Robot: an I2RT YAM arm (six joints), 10 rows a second.
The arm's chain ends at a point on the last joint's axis. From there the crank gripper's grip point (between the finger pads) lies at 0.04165 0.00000 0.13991 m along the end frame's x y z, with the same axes.
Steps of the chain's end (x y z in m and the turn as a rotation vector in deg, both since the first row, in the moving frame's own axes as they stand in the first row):
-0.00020, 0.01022, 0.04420, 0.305, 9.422, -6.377
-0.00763, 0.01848, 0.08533, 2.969, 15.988, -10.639
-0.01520, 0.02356, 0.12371, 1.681, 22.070, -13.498
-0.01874, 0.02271, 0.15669, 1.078, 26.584, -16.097
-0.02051, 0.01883, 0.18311, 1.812, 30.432, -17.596
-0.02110, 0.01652, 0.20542, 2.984, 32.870, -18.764
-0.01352, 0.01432, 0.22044, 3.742, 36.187, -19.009
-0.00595, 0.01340, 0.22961, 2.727, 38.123, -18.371
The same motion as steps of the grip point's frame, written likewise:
0.02180, 0.00362, 0.03550, 0.305, 9.422, -6.377
0.02768, 0.00049, 0.06815, 2.969, 15.988, -10.639
0.03222, 0.00410, 0.09780, 1.681, 22.070, -13.498
0.03670, 0.00035, 0.12348, 1.078, 26.584, -16.097
0.04096, -0.00804, 0.14297, 1.812, 30.432, -17.596
0.04351, -0.01498, 0.16052, 2.984, 32.870, -18.764
0.05587, -0.01994, 0.16888, 3.742, 36.187, -19.009
0.06700, -0.01846, 0.17432, 2.727, 38.123, -18.371

